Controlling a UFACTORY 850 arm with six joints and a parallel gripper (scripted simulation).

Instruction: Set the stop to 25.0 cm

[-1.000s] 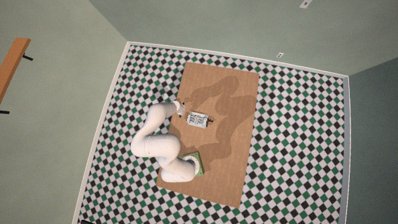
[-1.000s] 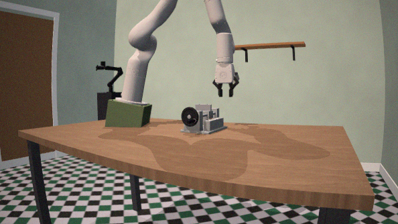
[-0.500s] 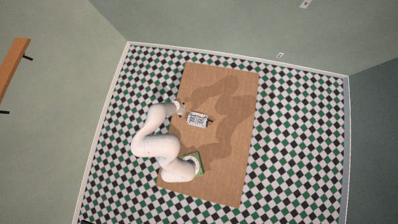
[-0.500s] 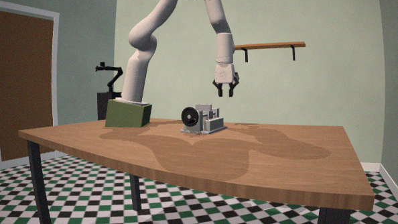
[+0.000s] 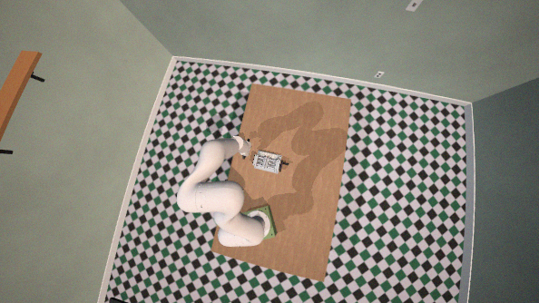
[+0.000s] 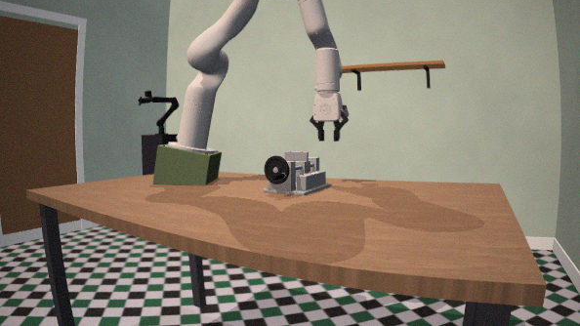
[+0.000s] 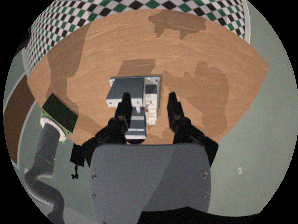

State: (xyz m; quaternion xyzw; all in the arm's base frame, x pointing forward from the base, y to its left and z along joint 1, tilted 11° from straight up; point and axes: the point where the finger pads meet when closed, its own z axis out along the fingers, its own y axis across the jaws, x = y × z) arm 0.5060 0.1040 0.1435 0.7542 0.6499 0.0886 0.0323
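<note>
My gripper is now 27 cm to the left of the handwheel, 11 cm above it and 8 cm past it.
</note>
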